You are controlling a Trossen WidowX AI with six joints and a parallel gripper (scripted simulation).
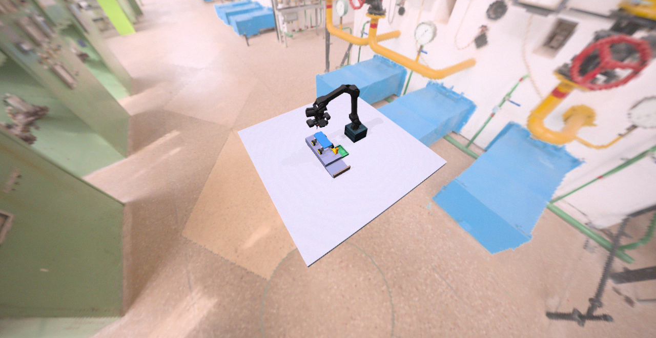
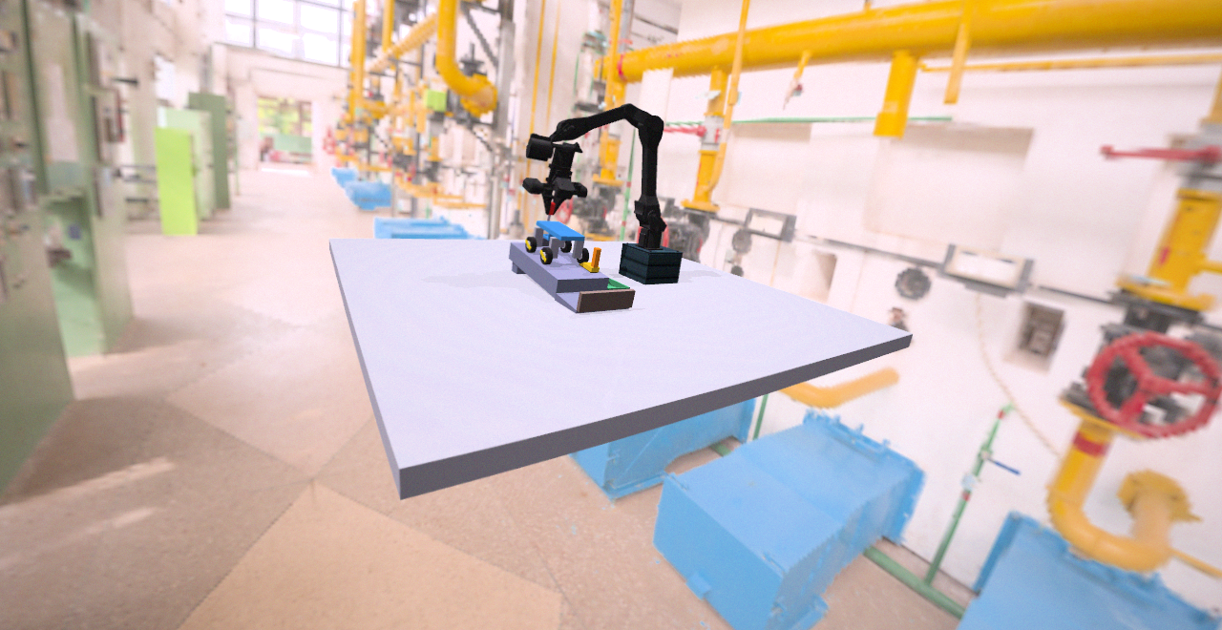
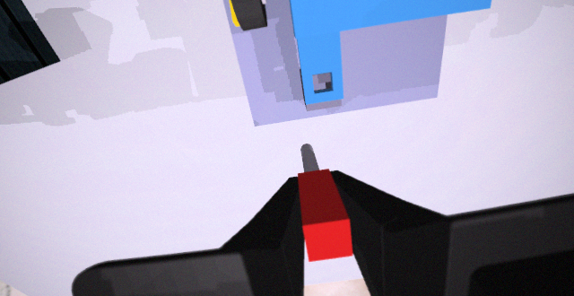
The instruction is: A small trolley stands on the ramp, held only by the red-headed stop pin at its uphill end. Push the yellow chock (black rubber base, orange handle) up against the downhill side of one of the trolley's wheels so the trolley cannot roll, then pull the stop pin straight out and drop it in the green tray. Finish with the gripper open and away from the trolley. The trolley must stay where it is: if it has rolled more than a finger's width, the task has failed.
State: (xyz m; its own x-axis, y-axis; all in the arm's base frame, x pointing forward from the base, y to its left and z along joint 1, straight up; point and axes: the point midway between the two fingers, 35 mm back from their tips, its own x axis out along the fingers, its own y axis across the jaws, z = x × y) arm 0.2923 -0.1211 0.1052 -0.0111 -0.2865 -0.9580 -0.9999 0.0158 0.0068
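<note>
The green tray lies 21 cm to the left of my gripper tip, 18 cm below it and 8 cm behind it. Round my gripper tip: grey ramp: 13 cm to the left, 13 cm below, 4 cm ahead; blue-decked trolley: 13 cm to the left, 7 cm below, 4 cm ahead; red-headed stop pin: right at my gripper tip.
</note>
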